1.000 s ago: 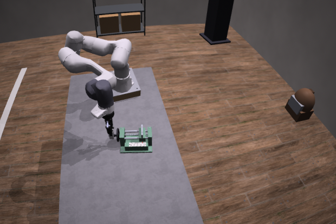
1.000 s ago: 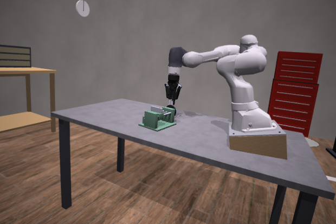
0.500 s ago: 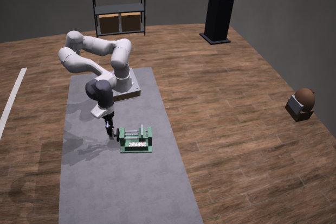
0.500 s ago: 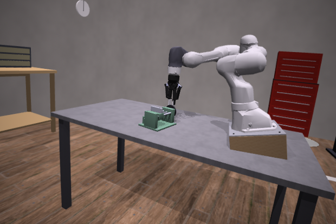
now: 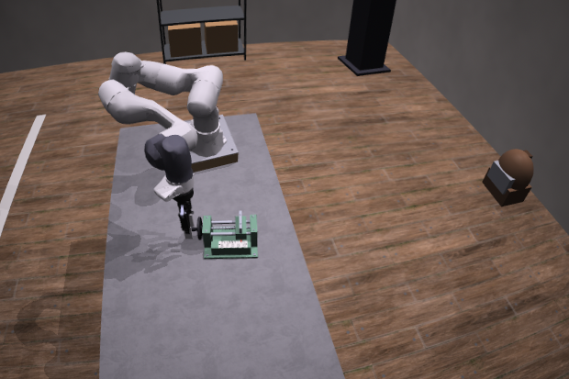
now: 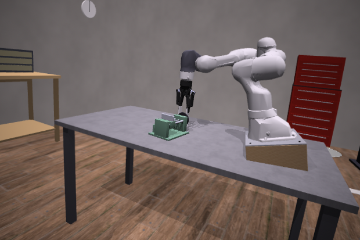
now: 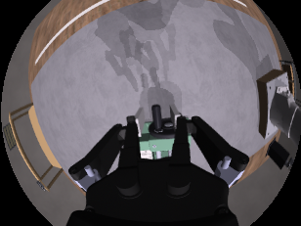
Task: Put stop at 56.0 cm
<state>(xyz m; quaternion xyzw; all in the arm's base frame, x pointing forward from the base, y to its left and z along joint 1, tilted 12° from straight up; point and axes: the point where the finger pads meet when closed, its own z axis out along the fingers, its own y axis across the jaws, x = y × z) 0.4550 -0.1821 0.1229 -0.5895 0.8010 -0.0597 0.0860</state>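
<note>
My gripper is now 20 mm to the right of the black handwheel and 20 mm above it. The rest, counted from my hand: stop carriage (180 mm to the left, 50 mm ahead, 20 mm below).
</note>
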